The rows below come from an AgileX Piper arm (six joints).
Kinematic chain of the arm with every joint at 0, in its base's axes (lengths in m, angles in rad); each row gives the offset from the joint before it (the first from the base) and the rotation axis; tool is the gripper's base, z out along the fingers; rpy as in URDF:
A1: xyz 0 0 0.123 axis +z
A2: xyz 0 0 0 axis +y
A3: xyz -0.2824 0 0.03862 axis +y
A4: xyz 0.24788 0 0.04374 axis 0.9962 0 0.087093
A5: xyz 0 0 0 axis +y
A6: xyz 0.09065 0 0.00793 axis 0.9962 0 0.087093
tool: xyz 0 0 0 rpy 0 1.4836 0
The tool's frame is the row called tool.
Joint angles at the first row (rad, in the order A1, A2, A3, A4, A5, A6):
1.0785, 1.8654, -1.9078, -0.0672, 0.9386, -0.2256
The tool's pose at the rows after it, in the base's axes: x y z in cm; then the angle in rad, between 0 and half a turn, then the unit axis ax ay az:
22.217 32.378 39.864 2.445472 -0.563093 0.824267 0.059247
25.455 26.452 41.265 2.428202 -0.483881 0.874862 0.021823
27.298 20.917 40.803 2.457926 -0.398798 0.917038 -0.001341
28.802 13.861 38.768 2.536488 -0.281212 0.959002 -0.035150
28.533 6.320 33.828 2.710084 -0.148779 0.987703 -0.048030
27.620 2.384 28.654 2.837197 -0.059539 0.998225 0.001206
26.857 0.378 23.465 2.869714 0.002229 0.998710 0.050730
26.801 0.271 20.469 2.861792 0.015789 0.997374 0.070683
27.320 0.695 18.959 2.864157 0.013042 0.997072 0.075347
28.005 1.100 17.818 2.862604 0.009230 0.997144 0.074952
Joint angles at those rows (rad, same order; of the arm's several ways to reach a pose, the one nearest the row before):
1.0058, 1.7757, -1.9088, -0.1766, 1.1066, -0.1700
0.8506, 1.6892, -1.8486, -0.2063, 1.1316, -0.1387
0.7026, 1.6045, -1.7309, -0.2052, 1.1306, -0.0932
0.5010, 1.5204, -1.5674, -0.2052, 1.1296, -0.0366
0.2608, 1.4479, -1.3231, -0.1535, 1.1166, 0.0000
0.0881, 1.4371, -1.1243, -0.0072, 1.0408, -0.0283
-0.0214, 1.4618, -0.9381, 0.1375, 0.8680, -0.0918
-0.0390, 1.5037, -0.8496, 0.2169, 0.7370, -0.1487
-0.0247, 1.5500, -0.8324, 0.2428, 0.6768, -0.1681
-0.0083, 1.5954, -0.8324, 0.2515, 0.6286, -0.1738

